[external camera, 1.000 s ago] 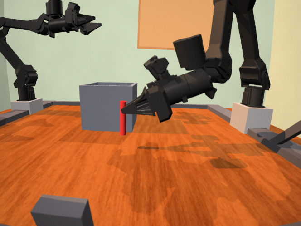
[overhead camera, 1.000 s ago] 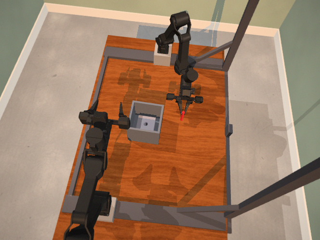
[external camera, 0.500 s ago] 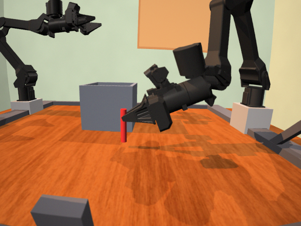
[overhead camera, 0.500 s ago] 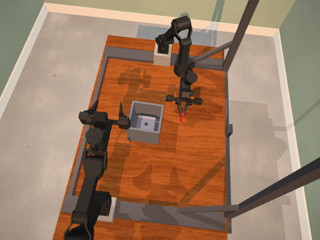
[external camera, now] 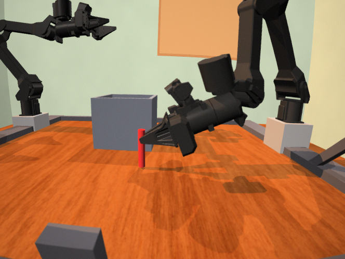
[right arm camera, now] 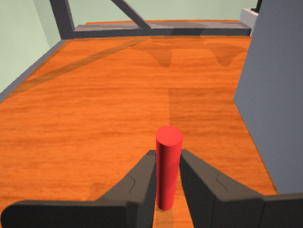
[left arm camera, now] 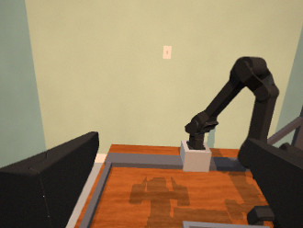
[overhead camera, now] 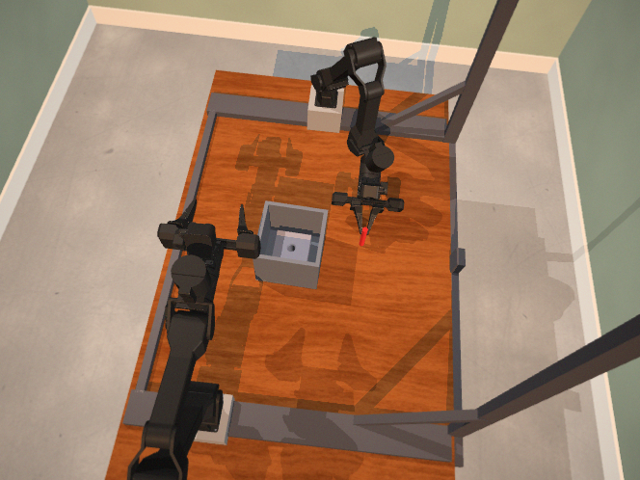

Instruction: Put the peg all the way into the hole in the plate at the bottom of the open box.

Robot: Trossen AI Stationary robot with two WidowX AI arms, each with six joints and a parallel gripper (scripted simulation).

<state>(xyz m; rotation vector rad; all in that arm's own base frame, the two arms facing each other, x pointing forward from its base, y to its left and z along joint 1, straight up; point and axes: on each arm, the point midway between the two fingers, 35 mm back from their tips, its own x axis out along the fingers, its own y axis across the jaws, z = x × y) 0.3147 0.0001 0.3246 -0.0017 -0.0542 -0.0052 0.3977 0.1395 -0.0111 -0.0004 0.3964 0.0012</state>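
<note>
Now: right hand 3 cm to the right of the red peg, 3 cm above it and 1 cm past it. From my right hand the other things lie so: pale plate 16 cm ahead, 12 cm to the left, 3 cm below.
</note>
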